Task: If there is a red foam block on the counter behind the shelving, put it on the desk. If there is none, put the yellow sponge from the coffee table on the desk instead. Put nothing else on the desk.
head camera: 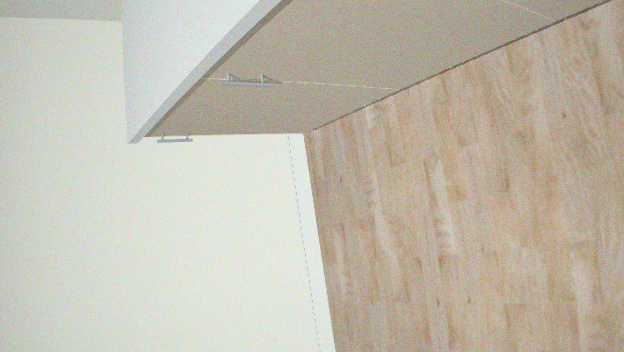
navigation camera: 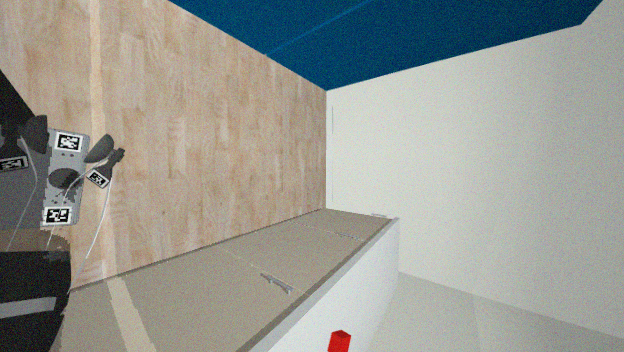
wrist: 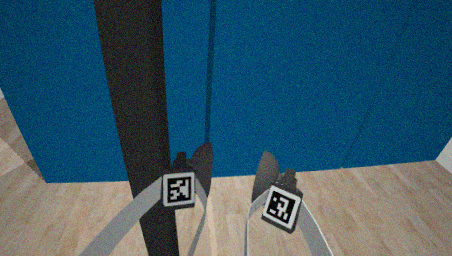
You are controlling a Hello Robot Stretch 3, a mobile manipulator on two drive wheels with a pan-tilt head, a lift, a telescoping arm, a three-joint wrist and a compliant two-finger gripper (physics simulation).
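Observation:
Through the navigation camera I see my gripper (navigation camera: 78, 127), and a counter (navigation camera: 328, 270) is there as well. The head camera gives me the counter (head camera: 184, 75) too. In the wrist view it is my gripper (wrist: 235, 165) that I see.

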